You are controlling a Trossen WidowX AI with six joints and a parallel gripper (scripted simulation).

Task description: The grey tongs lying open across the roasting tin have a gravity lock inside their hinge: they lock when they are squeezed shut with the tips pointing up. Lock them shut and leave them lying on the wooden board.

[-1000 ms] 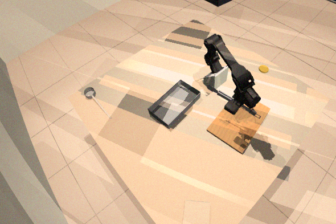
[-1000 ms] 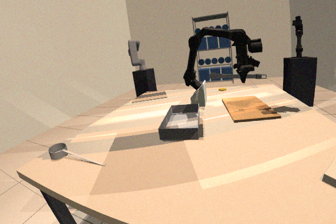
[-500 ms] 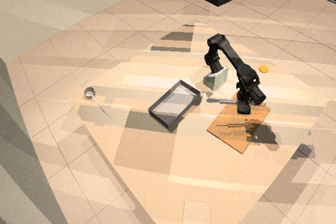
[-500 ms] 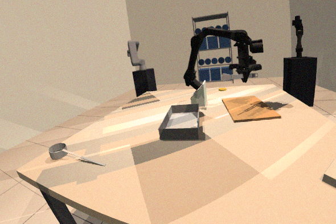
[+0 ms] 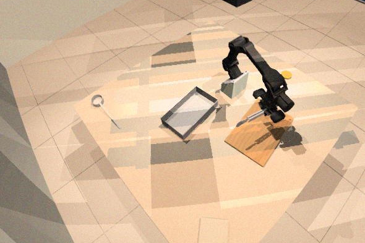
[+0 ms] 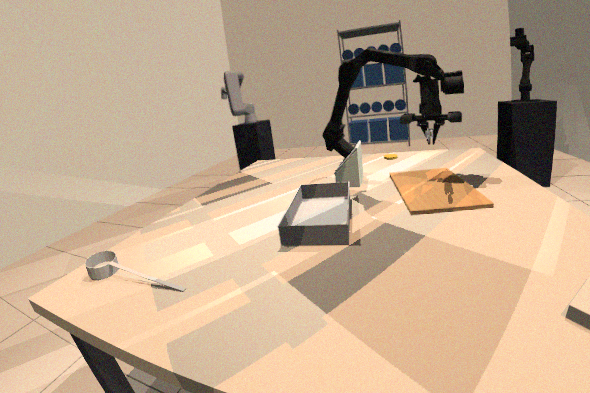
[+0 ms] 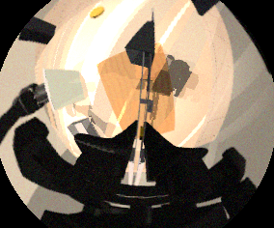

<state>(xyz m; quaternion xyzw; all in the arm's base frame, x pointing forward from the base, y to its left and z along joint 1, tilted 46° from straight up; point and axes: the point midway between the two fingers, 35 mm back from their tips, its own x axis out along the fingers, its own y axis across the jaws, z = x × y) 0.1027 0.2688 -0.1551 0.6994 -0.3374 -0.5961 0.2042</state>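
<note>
The wooden board lies 15 cm below my gripper tip and 1 cm behind it. The rest, counted from my gripper tip: roasting tin (33 cm to the right, 22 cm ahead, 13 cm below).
</note>
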